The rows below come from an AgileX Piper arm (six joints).
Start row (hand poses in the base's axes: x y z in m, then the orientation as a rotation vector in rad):
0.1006 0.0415 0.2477 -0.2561 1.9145 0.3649
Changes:
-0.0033 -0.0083 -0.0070 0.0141 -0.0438 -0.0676
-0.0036 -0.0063 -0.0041 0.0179 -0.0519 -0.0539
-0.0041 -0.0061 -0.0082 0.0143 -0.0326 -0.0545
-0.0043 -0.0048 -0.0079 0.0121 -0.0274 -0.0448
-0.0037 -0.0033 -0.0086 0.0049 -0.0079 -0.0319
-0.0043 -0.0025 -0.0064 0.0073 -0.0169 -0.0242
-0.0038 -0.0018 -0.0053 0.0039 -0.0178 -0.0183
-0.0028 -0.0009 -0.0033 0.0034 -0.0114 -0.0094
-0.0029 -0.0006 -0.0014 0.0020 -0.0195 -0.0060
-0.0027 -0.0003 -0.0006 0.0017 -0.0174 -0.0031
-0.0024 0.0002 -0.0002 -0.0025 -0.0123 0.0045
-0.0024 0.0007 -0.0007 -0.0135 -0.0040 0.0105
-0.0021 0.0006 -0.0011 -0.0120 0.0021 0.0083
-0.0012 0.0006 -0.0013 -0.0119 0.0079 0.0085
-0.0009 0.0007 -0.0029 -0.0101 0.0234 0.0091
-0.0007 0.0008 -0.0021 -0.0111 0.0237 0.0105
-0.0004 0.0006 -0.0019 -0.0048 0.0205 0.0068
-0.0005 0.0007 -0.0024 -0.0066 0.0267 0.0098
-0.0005 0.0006 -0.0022 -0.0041 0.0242 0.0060
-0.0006 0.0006 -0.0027 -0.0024 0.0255 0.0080
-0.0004 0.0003 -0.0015 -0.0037 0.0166 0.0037
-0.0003 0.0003 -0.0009 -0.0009 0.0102 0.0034
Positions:
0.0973 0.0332 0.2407 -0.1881 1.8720 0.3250
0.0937 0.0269 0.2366 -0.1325 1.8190 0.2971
0.0896 0.0208 0.2284 -0.0772 1.7848 0.2680
0.0853 0.0160 0.2205 -0.0321 1.7553 0.2444
0.0816 0.0127 0.2119 -0.0015 1.7460 0.2250
0.0773 0.0102 0.2055 0.0230 1.7274 0.2131
0.0735 0.0084 0.2002 0.0396 1.7084 0.2026
0.0707 0.0075 0.1969 0.0489 1.6962 0.1984
0.0678 0.0069 0.1955 0.0534 1.6763 0.1955
0.0651 0.0066 0.1949 0.0554 1.6586 0.1946
0.0627 0.0068 0.1947 0.0485 1.6468 0.1959
0.0603 0.0075 0.1940 0.0292 1.6445 0.1928
0.0582 0.0081 0.1929 0.0135 1.6480 0.1893
0.0570 0.0087 0.1916 -0.0018 1.6572 0.1861
0.0561 0.0094 0.1887 -0.0149 1.6817 0.1853
0.0554 0.0102 0.1866 -0.0300 1.7066 0.1847
0.0550 0.0108 0.1847 -0.0376 1.7276 0.1865
0.0545 0.0115 0.1823 -0.0486 1.7549 0.1893
0.0540 0.0121 0.1801 -0.0548 1.7795 0.1914
0.0534 0.0127 0.1774 -0.0615 1.8052 0.1965
0.0530 0.0130 0.1759 -0.0660 1.8221 0.1968
0.0527 0.0133 0.1750 -0.0688 1.8324 0.1990

